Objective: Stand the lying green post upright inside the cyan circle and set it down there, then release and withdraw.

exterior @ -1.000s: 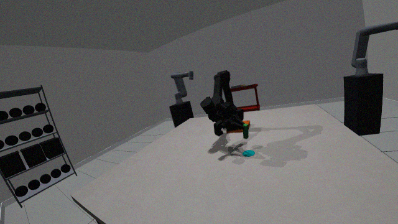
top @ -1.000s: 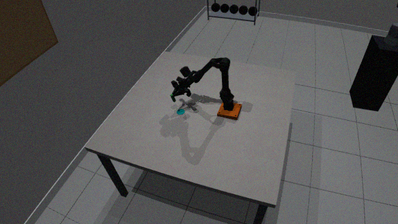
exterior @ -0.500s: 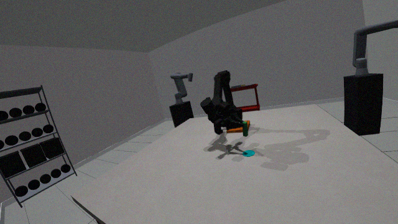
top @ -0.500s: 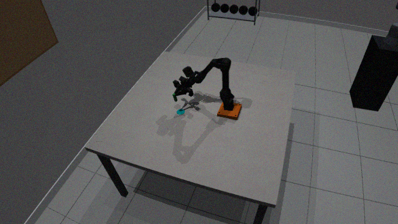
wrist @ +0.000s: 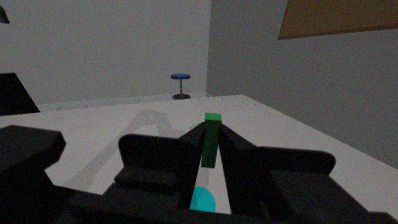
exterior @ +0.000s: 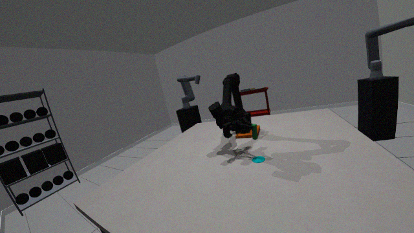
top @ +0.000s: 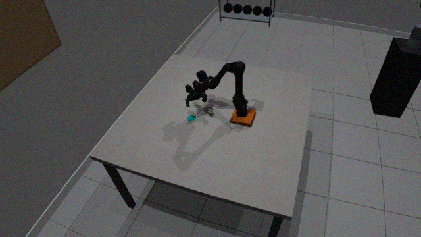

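The cyan circle is 10 mm behind my gripper tip and 160 mm below it. Also, from my gripper tip: green post: 20 mm below.
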